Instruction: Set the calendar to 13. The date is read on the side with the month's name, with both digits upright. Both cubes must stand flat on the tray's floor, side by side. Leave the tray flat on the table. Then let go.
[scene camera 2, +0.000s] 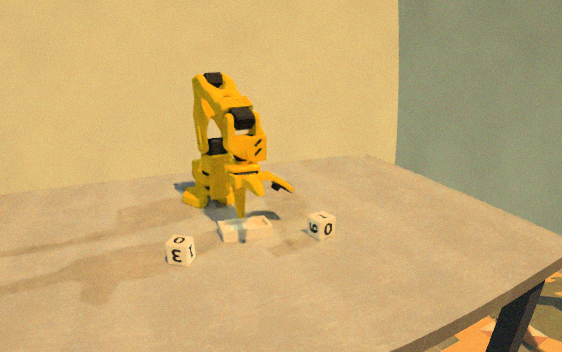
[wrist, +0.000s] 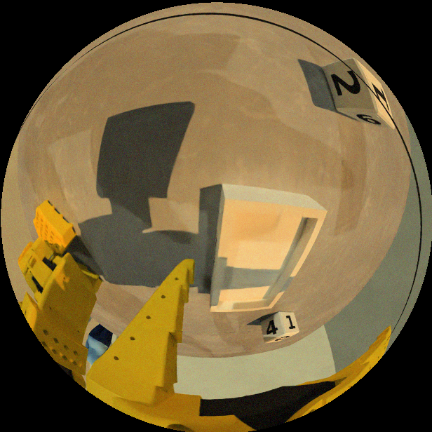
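Observation:
A white open tray (scene camera 2: 257, 233) (wrist: 270, 193) lies flat on the table; neither cube is in it. No month name is readable. To its left in the scene view, a white cube (scene camera 2: 180, 251) shows 0 on top, 3 in front and 1 on its right side; in the wrist view, this cube (wrist: 280, 327) shows 4 and 1. To its right, another cube (scene camera 2: 321, 226) shows 1 on top, 0, and a 6 or 9; in the wrist view, this cube (wrist: 352, 92) shows 2 and 6. My gripper (scene camera 2: 267, 202) (wrist: 289, 296) is wide open and empty, its fixed jaw beside the tray.
The yellow arm stands on the table (scene camera 2: 325, 295) behind the tray in the scene view. The table's edge runs along the right side, and a yellow wall (scene camera 2: 310, 75) stands behind. Shadows fall beside the tray.

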